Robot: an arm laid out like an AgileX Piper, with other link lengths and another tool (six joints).
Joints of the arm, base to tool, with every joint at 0 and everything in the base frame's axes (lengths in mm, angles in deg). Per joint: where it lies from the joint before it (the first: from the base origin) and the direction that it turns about. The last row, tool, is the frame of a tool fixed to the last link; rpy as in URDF.
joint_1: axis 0 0 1 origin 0 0 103.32
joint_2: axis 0 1 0 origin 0 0 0
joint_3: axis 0 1 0 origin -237.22 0 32.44
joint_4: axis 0.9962 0 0.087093 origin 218.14 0 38.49
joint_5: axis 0 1 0 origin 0 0 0
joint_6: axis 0.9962 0 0.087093 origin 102.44 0 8.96
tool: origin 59.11 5 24.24 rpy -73.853 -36.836 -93.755
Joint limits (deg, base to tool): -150..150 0..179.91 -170..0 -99.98..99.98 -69.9..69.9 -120..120
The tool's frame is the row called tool.
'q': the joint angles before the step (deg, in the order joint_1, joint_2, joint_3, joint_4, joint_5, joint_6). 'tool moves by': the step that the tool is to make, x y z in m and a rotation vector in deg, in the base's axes. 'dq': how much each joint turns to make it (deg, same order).
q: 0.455, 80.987, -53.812, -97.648, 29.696, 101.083
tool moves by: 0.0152, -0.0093, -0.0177, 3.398, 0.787, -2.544
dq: -1.237, 5.418, -2.542, -0.006, 0.116, 4.194
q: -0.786, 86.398, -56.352, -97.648, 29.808, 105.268
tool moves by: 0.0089, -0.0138, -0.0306, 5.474, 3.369, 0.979
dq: -4.830, 3.946, -0.259, 0.004, -7.495, 2.313
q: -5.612, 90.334, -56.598, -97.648, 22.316, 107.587
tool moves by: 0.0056, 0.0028, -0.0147, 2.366, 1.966, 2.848
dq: -1.404, 1.767, -0.099, -0.553, -4.782, 0.331
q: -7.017, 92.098, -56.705, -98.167, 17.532, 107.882
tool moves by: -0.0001, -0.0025, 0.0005, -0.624, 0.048, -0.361
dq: -0.226, 0.118, -0.115, -0.376, 0.433, -0.100
